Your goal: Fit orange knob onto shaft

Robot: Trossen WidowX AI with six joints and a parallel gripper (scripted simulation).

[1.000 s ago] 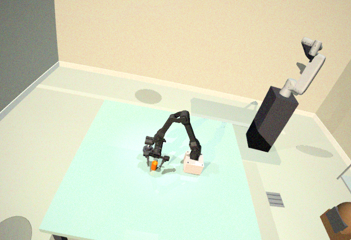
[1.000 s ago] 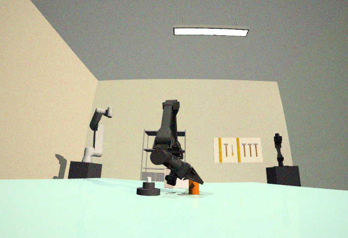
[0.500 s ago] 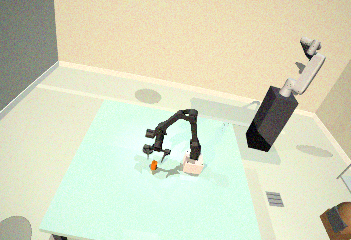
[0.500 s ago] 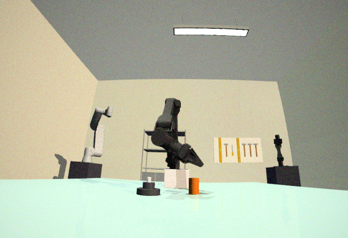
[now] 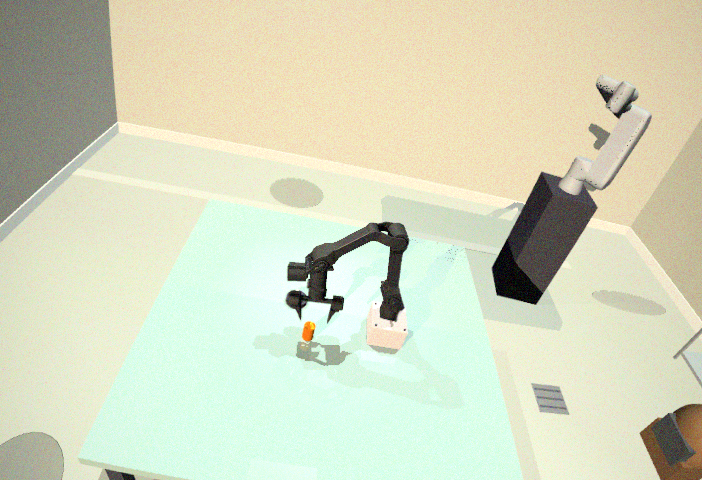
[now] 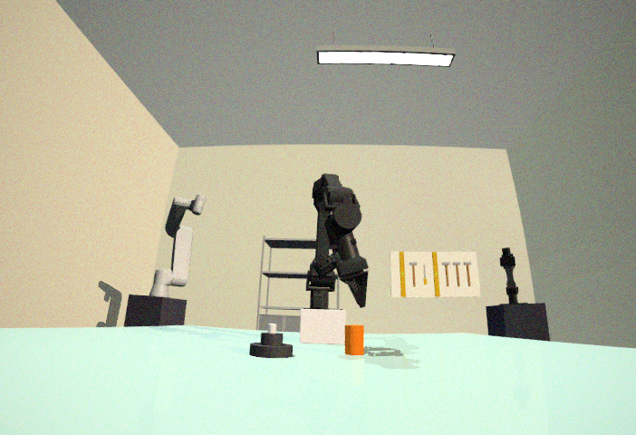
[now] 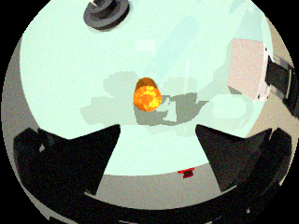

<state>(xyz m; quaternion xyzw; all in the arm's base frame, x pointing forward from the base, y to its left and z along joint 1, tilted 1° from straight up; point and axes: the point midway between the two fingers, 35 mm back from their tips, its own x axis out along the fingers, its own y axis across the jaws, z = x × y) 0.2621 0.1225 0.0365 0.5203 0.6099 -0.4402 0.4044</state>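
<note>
Right now the orange knob is 1 cm ahead of my gripper tip, 2 cm to the right of it and 6 cm below it. From my gripper tip the other things lie so: dark round pedestal 9 cm ahead, 17 cm to the right, 7 cm below.
</note>
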